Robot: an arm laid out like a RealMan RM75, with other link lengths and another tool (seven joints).
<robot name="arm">
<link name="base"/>
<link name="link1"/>
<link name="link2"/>
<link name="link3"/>
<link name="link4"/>
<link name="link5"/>
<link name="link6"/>
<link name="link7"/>
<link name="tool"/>
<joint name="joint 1" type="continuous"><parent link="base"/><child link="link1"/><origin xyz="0 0 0.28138"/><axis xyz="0 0 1"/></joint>
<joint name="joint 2" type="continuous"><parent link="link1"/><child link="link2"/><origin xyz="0 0 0" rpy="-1.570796 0 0"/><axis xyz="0 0 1"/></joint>
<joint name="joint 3" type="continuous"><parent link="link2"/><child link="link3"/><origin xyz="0 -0.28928 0" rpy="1.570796 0 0"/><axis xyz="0 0 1"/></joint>
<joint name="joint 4" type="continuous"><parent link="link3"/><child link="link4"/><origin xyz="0 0 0" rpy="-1.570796 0 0"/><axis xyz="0 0 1"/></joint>
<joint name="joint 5" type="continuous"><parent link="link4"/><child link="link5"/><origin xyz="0 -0.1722 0" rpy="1.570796 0 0"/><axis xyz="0 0 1"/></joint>
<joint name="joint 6" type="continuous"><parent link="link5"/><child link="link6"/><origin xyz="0 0 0" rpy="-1.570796 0 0"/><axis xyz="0 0 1"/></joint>
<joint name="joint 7" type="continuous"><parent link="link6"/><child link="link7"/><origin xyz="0 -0.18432 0" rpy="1.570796 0 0"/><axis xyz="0 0 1"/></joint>
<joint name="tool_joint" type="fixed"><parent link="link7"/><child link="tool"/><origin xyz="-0.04 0.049 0.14" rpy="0.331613 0 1.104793"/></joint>
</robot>
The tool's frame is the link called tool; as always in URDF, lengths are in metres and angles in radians. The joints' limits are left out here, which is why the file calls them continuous.
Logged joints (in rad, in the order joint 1, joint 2, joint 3, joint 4, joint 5, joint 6, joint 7), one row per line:
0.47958 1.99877 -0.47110 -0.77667 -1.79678 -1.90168 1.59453
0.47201 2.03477 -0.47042 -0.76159 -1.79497 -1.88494 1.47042
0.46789 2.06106 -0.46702 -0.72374 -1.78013 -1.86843 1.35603
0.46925 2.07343 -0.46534 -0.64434 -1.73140 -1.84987 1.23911
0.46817 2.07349 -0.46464 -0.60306 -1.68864 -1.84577 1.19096
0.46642 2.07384 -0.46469 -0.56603 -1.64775 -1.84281 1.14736
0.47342 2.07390 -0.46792 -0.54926 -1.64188 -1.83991 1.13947
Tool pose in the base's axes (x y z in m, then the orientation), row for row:
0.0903 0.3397 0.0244 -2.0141 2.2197 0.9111
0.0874 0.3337 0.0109 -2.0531 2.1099 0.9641
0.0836 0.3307 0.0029 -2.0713 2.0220 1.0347
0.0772 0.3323 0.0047 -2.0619 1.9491 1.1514
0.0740 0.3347 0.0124 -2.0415 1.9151 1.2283
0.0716 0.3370 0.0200 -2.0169 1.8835 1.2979
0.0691 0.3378 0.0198 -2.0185 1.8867 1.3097
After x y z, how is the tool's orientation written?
As a rotation vector, in radians.
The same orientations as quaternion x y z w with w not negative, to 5 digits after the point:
-0.64292 0.70855 0.29083 0.00445
-0.66260 0.68093 0.31115 0.02189
-0.67343 0.65740 0.33641 0.03380
-0.67284 0.63603 0.37573 0.03976
-0.66725 0.62594 0.40146 0.04238
-0.66067 0.61697 0.42515 0.04598
-0.65956 0.61650 0.42796 0.04195

